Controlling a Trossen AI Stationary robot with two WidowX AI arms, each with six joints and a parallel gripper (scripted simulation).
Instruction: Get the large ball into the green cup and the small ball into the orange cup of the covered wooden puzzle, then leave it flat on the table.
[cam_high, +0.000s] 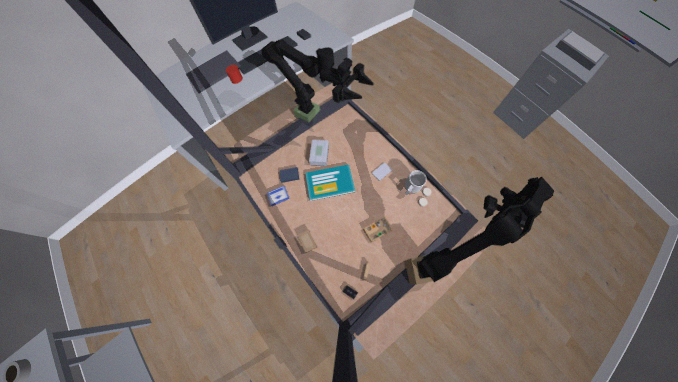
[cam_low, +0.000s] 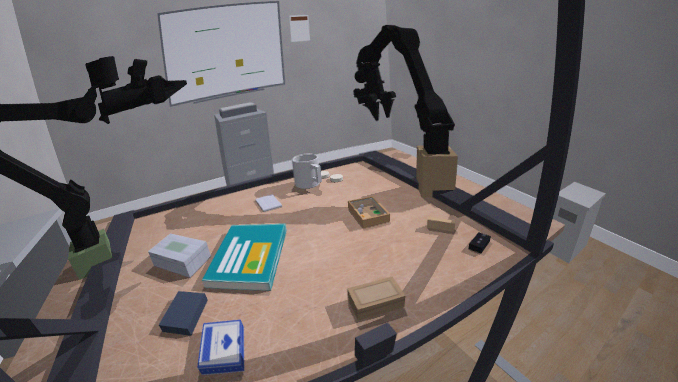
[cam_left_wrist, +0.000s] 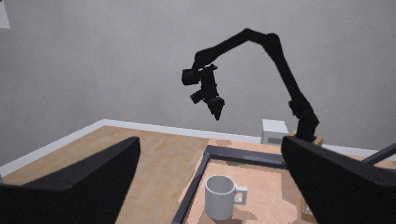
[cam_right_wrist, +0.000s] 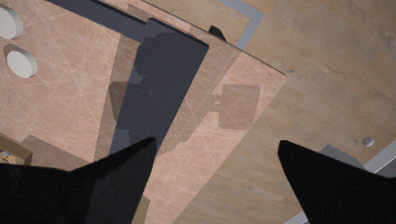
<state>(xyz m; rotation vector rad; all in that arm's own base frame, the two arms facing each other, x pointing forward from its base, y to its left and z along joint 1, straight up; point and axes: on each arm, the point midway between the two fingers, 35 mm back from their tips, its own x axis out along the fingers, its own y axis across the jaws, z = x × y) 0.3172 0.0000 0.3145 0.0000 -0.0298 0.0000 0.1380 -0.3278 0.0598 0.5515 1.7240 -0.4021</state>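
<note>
My right gripper is now 40 cm past the covered wooden puzzle, 25 cm to the right of it and 17 cm above it. Round my right hand: dark blue box: 61 cm behind, 70 cm to the left, 17 cm below.
</note>
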